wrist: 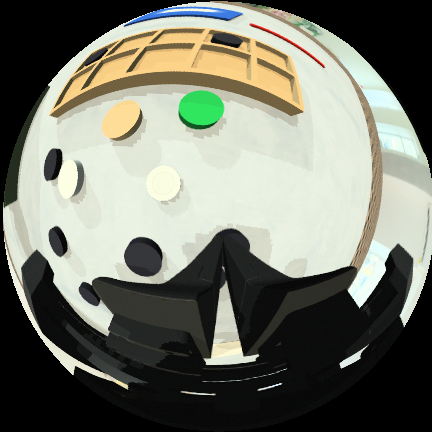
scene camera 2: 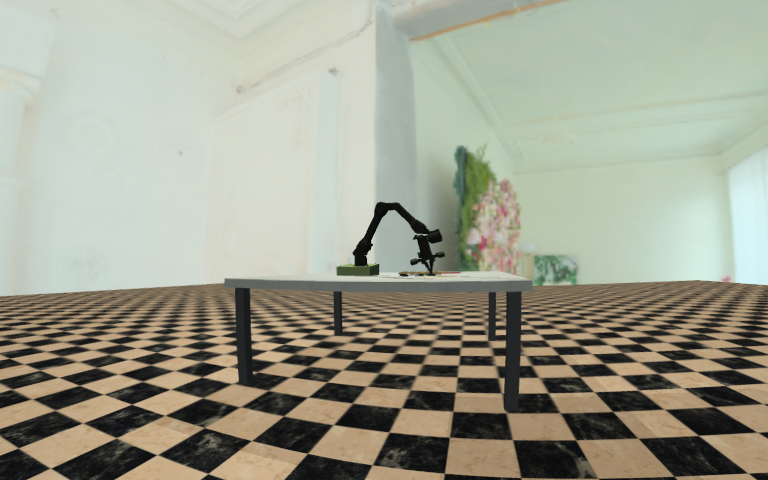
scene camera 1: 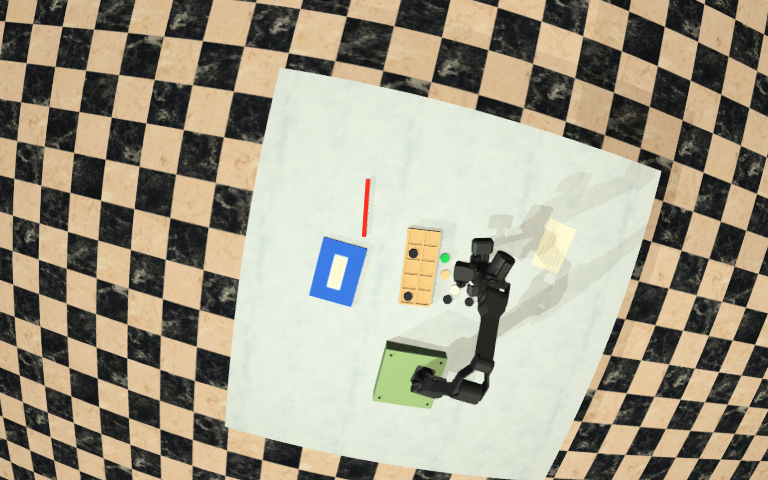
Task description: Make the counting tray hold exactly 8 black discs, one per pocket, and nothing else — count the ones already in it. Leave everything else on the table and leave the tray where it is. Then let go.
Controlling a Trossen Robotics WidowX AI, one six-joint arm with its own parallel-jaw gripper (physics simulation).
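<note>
The tan counting tray (scene camera 1: 428,266) (wrist: 175,78) has two columns of five pockets. One black disc (scene camera 1: 412,253) (wrist: 226,39) and another black disc (scene camera 1: 407,296) (wrist: 95,56) lie in separate pockets of its left column in scene camera 1. My gripper (scene camera 2: 431,273) (wrist: 221,241) is shut and empty, its tips low over the table, right of the tray. A black disc (wrist: 239,240) shows partly behind the fingertips; whether they touch it I cannot tell. Other loose black discs are one left of the fingers (wrist: 143,256) and several farther left, including this disc (scene camera 1: 447,299) (wrist: 53,164). The fingers hide part of another dark disc.
Between tray and gripper lie a green disc (scene camera 1: 445,258) (wrist: 201,108), a tan disc (scene camera 1: 445,274) (wrist: 122,120), a white disc (wrist: 71,179) and a ridged cream disc (wrist: 163,183). A blue block (scene camera 1: 321,277), red stick (scene camera 1: 365,207), paper sheet (scene camera 1: 553,246) and green arm base (scene camera 1: 399,376) are around.
</note>
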